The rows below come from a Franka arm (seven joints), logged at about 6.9 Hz.
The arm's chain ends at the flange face. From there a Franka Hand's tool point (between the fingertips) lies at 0.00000 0.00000 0.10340 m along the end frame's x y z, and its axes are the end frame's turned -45 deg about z.
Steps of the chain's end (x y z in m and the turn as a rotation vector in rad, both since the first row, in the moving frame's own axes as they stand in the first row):
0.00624, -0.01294, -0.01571, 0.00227, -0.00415, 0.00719
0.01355, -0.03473, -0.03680, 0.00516, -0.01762, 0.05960
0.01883, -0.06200, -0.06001, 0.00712, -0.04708, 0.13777
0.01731, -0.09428, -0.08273, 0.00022, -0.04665, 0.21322
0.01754, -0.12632, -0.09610, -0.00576, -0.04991, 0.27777
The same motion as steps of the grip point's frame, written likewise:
0.01343, -0.00521, -0.01571, 0.00454, -0.00133, 0.00719
0.03328, -0.01667, -0.03682, 0.01611, -0.00881, 0.05960
0.05452, -0.03468, -0.06013, 0.03833, -0.02826, 0.13777
0.07590, -0.05819, -0.08284, 0.03314, -0.03283, 0.21322
0.09815, -0.08067, -0.09623, 0.03122, -0.03936, 0.27777

